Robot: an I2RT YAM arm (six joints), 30 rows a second.
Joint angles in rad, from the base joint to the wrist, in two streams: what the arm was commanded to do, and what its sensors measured. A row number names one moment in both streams.
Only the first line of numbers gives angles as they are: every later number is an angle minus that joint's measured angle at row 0.
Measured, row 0:
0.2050 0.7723 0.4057 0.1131 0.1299 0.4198
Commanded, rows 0 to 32:
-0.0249 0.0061 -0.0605 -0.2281 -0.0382 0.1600
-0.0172 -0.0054 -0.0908 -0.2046 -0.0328 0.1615
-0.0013 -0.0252 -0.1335 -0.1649 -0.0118 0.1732
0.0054 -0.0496 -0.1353 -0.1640 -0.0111 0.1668
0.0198 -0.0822 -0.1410 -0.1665 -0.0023 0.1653
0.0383 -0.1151 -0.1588 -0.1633 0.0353 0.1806
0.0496 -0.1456 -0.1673 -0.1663 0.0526 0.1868
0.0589 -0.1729 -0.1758 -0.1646 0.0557 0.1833
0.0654 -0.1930 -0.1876 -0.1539 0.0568 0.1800
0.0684 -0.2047 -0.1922 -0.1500 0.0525 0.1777
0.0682 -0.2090 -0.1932 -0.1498 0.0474 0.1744
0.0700 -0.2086 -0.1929 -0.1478 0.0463 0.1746
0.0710 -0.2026 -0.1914 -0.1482 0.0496 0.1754
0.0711 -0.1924 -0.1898 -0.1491 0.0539 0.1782
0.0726 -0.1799 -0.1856 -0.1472 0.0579 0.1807
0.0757 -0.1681 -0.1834 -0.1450 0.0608 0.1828
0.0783 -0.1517 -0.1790 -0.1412 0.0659 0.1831
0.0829 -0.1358 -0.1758 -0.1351 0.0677 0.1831
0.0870 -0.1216 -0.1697 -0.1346 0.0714 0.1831
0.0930 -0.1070 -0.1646 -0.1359 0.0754 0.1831
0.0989 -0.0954 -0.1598 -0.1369 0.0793 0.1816
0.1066 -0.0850 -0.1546 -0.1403 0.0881 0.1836
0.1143 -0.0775 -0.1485 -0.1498 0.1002 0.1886
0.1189 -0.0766 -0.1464 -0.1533 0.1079 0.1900
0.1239 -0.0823 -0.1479 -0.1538 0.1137 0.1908
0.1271 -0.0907 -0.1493 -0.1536 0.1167 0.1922
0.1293 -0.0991 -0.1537 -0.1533 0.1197 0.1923
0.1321 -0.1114 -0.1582 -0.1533 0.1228 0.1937
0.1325 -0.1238 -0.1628 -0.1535 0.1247 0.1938
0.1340 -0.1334 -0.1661 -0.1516 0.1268 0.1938
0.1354 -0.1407 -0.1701 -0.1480 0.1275 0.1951
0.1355 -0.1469 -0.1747 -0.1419 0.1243 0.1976
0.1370 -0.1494 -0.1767 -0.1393 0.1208 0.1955
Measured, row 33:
0.1309 -0.1328 -0.1915 -0.1434 0.1026 0.1850
